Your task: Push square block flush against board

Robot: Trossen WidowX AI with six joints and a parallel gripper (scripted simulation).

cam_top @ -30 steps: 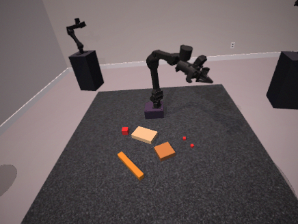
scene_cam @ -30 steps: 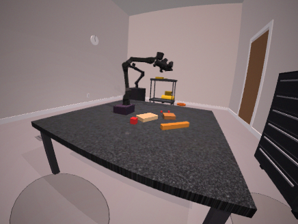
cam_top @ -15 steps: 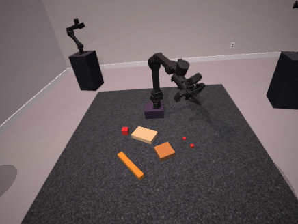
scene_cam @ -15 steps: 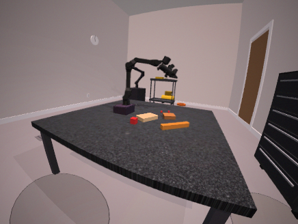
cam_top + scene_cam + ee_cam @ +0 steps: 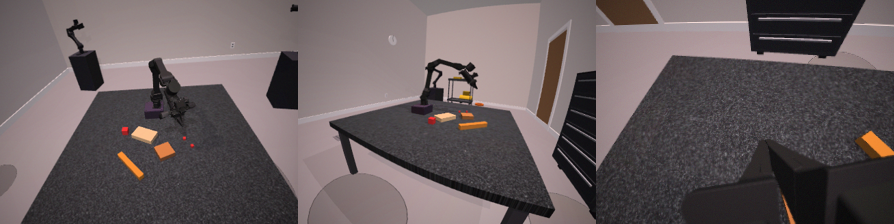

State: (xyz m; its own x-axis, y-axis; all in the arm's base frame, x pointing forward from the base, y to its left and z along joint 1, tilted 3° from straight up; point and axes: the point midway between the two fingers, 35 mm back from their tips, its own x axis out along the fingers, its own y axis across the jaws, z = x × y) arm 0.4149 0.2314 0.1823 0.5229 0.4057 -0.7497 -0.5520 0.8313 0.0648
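My gripper tip is now 150 mm past the tan flat block, 270 mm to the left of it and 240 mm above it. From my gripper tip the other things lie so: red cube: 160 mm behind, 420 mm to the right, 240 mm below; then long orange board: 110 mm ahead, 290 mm to the right, 240 mm below; then orange-brown square block: 30 mm behind, 110 mm to the right, 240 mm below.
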